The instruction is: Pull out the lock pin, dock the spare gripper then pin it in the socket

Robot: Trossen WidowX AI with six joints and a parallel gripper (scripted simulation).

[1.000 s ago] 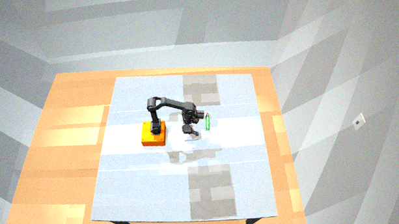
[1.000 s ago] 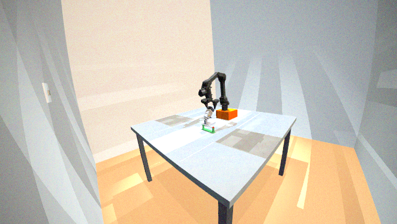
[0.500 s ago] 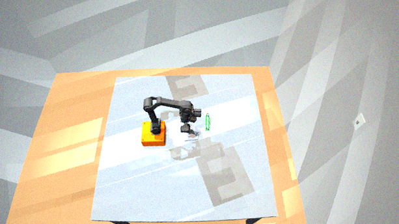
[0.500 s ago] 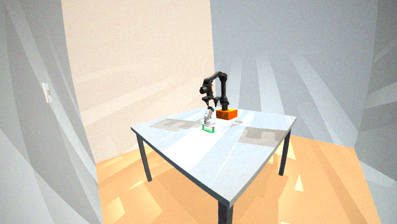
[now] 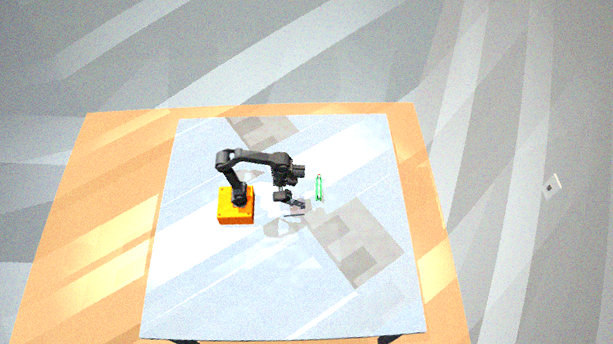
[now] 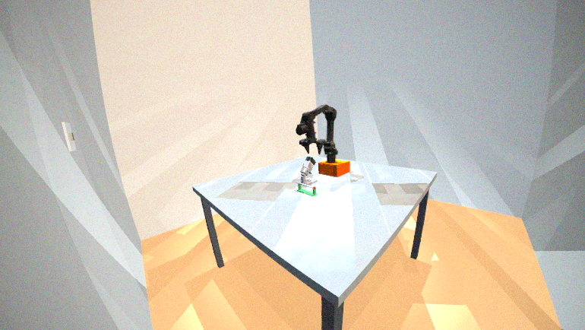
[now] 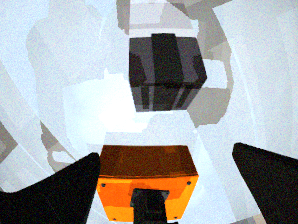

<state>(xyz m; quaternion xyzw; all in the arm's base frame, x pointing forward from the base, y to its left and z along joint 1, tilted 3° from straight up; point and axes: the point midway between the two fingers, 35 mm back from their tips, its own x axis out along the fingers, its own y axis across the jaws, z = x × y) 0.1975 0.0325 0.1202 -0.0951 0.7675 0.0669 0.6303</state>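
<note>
Right now the green bracket is 18 cm ahead of my gripper tip, 15 cm to the left of it and 16 cm below it. Also, from my gripper tip: spare gripper (6 cm ahead, 2 cm to the left, 7 cm below); then mount (9 cm ahead, 2 cm to the left, 13 cm below).
</note>
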